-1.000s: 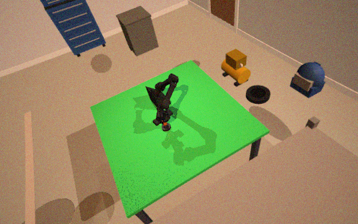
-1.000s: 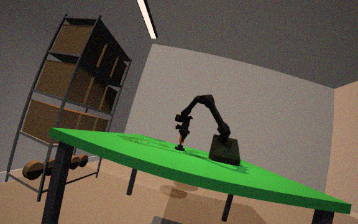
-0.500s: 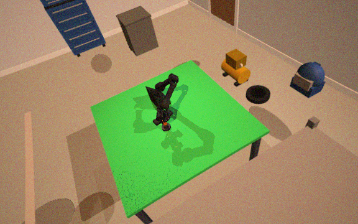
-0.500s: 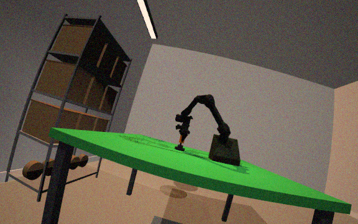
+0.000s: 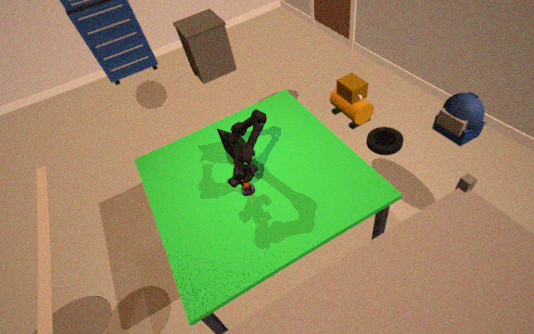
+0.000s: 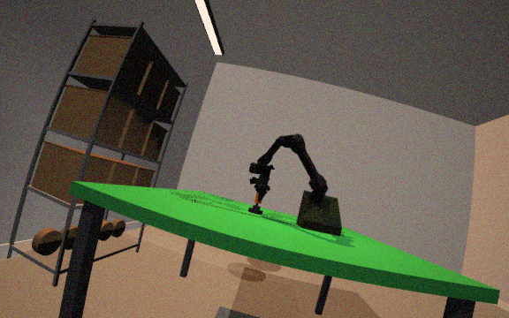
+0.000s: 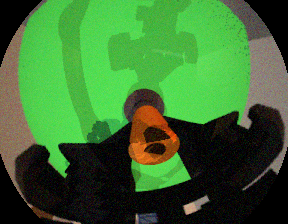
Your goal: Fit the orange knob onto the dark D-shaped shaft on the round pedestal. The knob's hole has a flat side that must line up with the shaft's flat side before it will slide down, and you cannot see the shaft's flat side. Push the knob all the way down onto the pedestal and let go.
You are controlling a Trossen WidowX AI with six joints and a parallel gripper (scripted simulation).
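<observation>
Now: gripper tip 2 cm below the orange knob. Also, from my gripper tip: short shaft (4 cm below).
</observation>
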